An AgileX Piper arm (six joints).
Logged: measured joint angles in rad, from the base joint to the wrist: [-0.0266 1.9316 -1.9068 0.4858 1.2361 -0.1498]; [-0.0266 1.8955 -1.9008 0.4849 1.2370 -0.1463]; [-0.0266 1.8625 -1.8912 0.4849 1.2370 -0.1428]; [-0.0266 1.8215 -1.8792 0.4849 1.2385 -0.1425]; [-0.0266 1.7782 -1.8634 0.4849 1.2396 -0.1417]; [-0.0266 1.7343 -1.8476 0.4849 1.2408 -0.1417]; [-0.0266 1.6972 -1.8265 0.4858 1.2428 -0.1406]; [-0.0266 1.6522 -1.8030 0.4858 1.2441 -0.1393]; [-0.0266 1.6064 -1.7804 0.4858 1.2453 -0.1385]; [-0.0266 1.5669 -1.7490 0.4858 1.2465 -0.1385]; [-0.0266 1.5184 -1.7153 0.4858 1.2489 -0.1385]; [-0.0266 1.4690 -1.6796 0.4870 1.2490 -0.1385]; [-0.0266 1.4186 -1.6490 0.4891 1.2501 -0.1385]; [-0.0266 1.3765 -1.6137 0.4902 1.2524 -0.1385]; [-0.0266 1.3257 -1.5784 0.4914 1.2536 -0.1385]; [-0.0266 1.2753 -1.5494 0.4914 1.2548 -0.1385]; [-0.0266 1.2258 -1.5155 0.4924 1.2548 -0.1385]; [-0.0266 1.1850 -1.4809 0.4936 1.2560 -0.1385]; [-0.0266 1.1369 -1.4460 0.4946 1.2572 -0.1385]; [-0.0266 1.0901 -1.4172 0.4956 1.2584 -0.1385]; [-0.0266 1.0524 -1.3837 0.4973 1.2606 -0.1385]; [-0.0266 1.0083 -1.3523 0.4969 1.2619 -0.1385]
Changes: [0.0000 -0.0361 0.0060 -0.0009 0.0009 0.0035]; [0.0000 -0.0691 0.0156 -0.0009 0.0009 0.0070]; [0.0000 -0.1101 0.0276 -0.0009 0.0024 0.0073]; [0.0000 -0.1534 0.0434 -0.0009 0.0035 0.0081]; [0.0000 -0.1973 0.0592 -0.0009 0.0047 0.0081]; [0.0000 -0.2344 0.0803 0.0000 0.0067 0.0092]; [0.0000 -0.2794 0.1038 0.0000 0.0080 0.0105]; [0.0000 -0.3252 0.1264 0.0000 0.0092 0.0113]; [0.0000 -0.3647 0.1578 0.0000 0.0104 0.0113]; [0.0000 -0.4132 0.1915 0.0000 0.0128 0.0113]; [0.0000 -0.4626 0.2272 0.0012 0.0129 0.0113]; [0.0000 -0.5130 0.2578 0.0033 0.0140 0.0113]; [0.0000 -0.5551 0.2931 0.0044 0.0163 0.0113]; [0.0000 -0.6059 0.3284 0.0056 0.0175 0.0113]; [0.0000 -0.6563 0.3574 0.0056 0.0187 0.0113]; [0.0000 -0.7058 0.3913 0.0066 0.0187 0.0113]; [0.0000 -0.7466 0.4259 0.0078 0.0199 0.0113]; [0.0000 -0.7947 0.4608 0.0088 0.0211 0.0113]; [0.0000 -0.8415 0.4896 0.0098 0.0223 0.0113]; [0.0000 -0.8792 0.5231 0.0115 0.0245 0.0113]; [0.0000 -0.9233 0.5545 0.0111 0.0258 0.0113]
